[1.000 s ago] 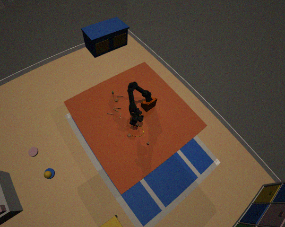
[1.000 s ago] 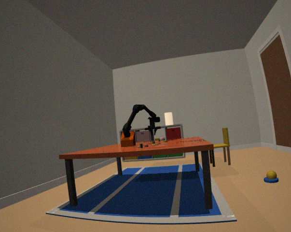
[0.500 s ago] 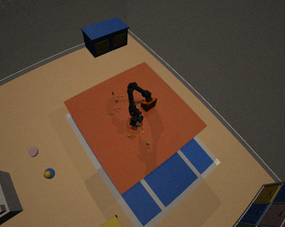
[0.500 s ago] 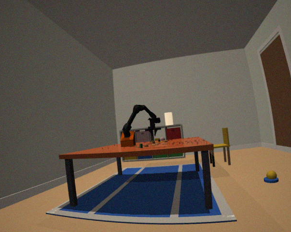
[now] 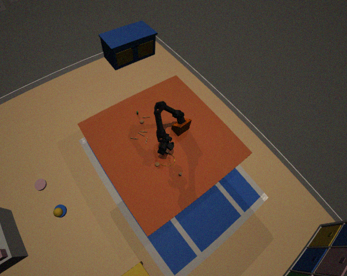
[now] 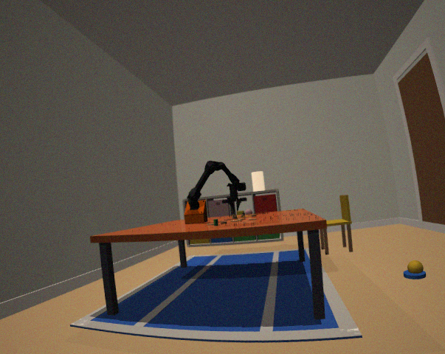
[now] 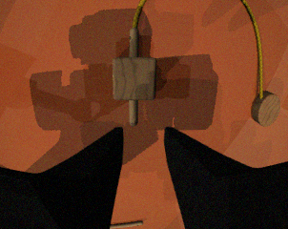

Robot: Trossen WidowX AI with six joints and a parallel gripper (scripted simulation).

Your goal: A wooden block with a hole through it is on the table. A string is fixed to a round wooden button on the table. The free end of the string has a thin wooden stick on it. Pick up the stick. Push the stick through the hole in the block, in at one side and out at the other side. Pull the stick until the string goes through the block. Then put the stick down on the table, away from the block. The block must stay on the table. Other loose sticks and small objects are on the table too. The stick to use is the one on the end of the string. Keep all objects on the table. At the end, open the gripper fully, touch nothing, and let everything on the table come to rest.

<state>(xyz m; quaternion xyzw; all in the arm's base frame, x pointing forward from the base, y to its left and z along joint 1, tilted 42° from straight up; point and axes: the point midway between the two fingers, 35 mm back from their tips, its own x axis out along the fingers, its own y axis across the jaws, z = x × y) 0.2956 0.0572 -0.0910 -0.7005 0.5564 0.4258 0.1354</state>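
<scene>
My gripper tip is 20 mm past the wooden block, 20 mm to the right of it and 40 mm above it. Also, from my gripper tip: green object: 50 mm behind, 520 mm to the right, 40 mm below; then thin wooden stick: 20 mm behind, 40 mm to the left, 40 mm below.
</scene>
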